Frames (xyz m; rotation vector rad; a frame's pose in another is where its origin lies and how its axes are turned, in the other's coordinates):
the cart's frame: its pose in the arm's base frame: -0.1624 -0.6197 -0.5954 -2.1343 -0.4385 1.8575
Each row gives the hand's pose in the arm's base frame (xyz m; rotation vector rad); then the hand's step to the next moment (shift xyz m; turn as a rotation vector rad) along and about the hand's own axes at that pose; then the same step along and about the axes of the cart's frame.
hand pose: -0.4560 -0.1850 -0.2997 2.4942 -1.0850 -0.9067
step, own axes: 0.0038 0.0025 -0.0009 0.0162 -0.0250 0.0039
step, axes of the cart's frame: -0.0018 0.0041 -0.0012 0.0244 0.0049 -0.0168
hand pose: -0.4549 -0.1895 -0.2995 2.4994 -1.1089 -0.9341
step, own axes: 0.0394 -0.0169 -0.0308 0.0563 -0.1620 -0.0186
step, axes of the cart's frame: 0.0010 0.0199 -0.0489 0.1224 -0.0219 -0.1196
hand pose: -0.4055 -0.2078 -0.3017 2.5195 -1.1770 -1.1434
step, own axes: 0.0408 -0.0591 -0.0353 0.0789 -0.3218 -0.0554
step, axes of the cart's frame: 0.0329 0.0079 -0.0725 0.2218 -0.0744 -0.2410
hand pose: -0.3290 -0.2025 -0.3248 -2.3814 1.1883 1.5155
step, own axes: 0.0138 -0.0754 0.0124 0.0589 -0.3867 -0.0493
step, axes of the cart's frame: 0.0633 -0.0274 -0.0356 0.2571 -0.1239 -0.2720
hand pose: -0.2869 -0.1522 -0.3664 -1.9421 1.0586 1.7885
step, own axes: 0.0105 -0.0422 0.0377 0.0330 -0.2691 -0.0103
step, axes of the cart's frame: 0.0455 -0.0350 0.0036 0.1812 -0.1050 -0.1725
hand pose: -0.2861 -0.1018 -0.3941 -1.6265 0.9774 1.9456
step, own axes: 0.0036 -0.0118 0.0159 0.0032 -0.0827 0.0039
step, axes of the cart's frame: 0.0121 -0.0156 0.0040 0.0512 -0.0408 -0.0508
